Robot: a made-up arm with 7 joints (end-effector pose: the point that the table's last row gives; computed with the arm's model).
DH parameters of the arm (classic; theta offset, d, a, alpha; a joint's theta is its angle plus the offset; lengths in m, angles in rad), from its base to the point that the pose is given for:
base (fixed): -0.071 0 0 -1.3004
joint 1: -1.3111 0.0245 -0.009 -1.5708
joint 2: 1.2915 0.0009 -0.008 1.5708
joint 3: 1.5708 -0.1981 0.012 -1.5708
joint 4: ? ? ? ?
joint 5: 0 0.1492 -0.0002 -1.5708
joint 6: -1.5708 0 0.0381 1.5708
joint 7: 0 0.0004 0 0
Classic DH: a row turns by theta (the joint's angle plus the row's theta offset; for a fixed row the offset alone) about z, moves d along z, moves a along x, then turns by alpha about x.
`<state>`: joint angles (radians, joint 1 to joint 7).
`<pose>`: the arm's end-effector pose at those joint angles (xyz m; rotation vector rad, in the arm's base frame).
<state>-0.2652 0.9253 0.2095 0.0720 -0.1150 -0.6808 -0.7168</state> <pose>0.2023 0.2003 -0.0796 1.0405 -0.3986 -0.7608</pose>
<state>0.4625 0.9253 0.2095 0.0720 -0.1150 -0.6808 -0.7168</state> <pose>0.0678 0.2342 -0.1671 0.7813 0.3181 -0.9050</pose>
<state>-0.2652 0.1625 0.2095 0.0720 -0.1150 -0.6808 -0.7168</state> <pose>0.1951 0.0941 -0.1880 0.3040 -0.5818 -0.5633</pose>
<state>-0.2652 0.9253 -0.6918 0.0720 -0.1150 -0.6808 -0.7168</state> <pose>0.1602 0.1041 -0.2088 0.6424 -0.0348 -1.5722</pose>
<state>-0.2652 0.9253 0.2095 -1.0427 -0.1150 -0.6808 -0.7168</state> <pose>0.0932 0.0679 0.0008 1.2962 -1.4420 -1.2060</pose>
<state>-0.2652 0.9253 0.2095 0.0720 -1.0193 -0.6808 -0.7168</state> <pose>0.1991 0.2203 -0.0727 0.2168 -0.7966 -0.5348</pose>
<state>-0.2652 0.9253 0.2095 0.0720 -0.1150 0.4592 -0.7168</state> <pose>0.2075 0.2299 -0.1077 0.5621 0.5938 -0.3431</pose>
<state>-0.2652 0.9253 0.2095 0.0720 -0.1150 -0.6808 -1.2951</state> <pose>0.2023 0.2003 -0.0796 1.1692 -0.0898 -1.2738</pose>
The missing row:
joint 4: 1.5708 0.002 0.0106 1.5708
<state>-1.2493 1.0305 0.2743 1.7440 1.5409 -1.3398 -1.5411</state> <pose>0.2528 0.2598 -0.0988 1.1773 1.0713 -1.9839</pose>
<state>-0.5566 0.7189 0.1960 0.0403 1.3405 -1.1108 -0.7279</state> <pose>0.2397 0.1370 -0.0928 2.3295 -0.1315 -1.1248</pose>
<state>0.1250 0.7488 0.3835 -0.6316 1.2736 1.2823 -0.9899</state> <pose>0.1071 0.1853 -0.0660 1.0515 0.9900 0.6762</pose>
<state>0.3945 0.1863 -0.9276 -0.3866 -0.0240 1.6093 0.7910</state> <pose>-0.0347 -0.0555 -0.2319 1.0475 1.4547 -0.3247</pose>
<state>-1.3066 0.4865 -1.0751 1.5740 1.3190 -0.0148 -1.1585</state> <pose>0.3445 0.1338 -0.1539 2.0978 2.0210 -0.8061</pose>
